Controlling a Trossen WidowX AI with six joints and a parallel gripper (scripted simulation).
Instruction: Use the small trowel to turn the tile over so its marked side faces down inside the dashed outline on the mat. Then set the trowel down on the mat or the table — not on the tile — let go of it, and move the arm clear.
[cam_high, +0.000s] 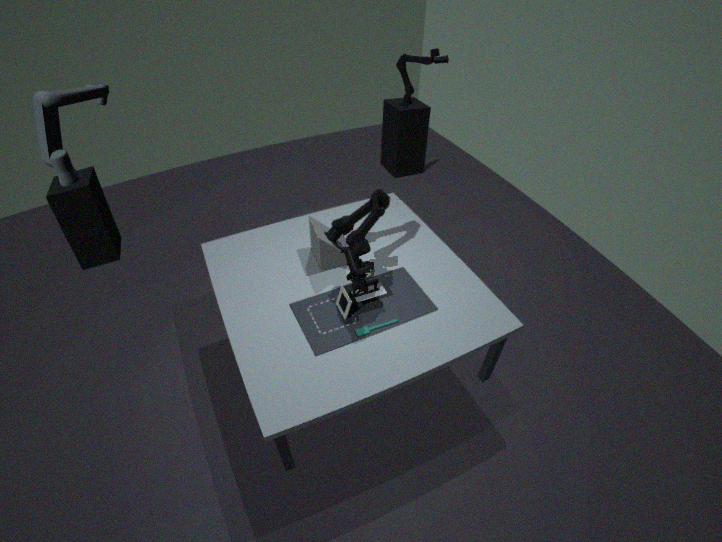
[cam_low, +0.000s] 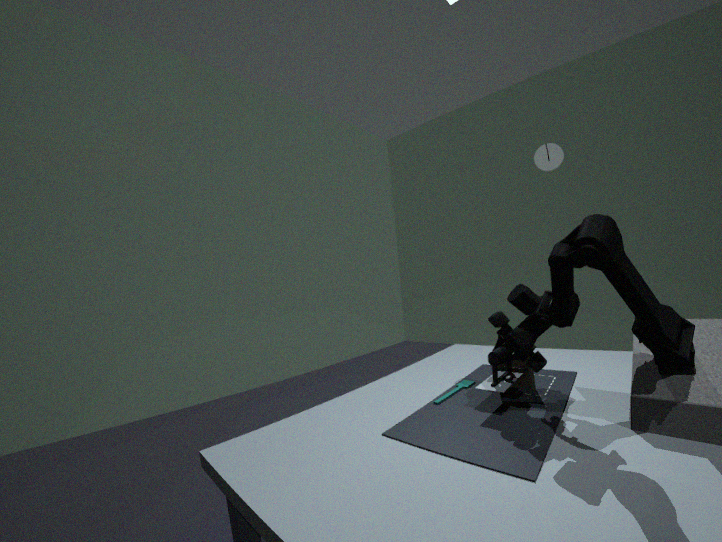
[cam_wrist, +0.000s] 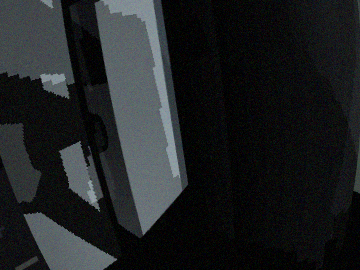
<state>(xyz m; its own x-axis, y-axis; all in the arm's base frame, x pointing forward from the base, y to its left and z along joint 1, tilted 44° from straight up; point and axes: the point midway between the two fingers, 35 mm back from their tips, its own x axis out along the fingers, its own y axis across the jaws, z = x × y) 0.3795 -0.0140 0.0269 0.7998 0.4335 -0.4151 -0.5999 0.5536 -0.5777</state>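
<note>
The teal trowel lies 13 cm ahead of my gripper tip, 11 cm below it and 1 cm to the right of it. The rest, counted from my gripper tip: dark mat (14 cm below, 1 cm to the left, 1 cm behind); tile (9 cm to the right, 6 cm below, 2 cm behind).
</note>
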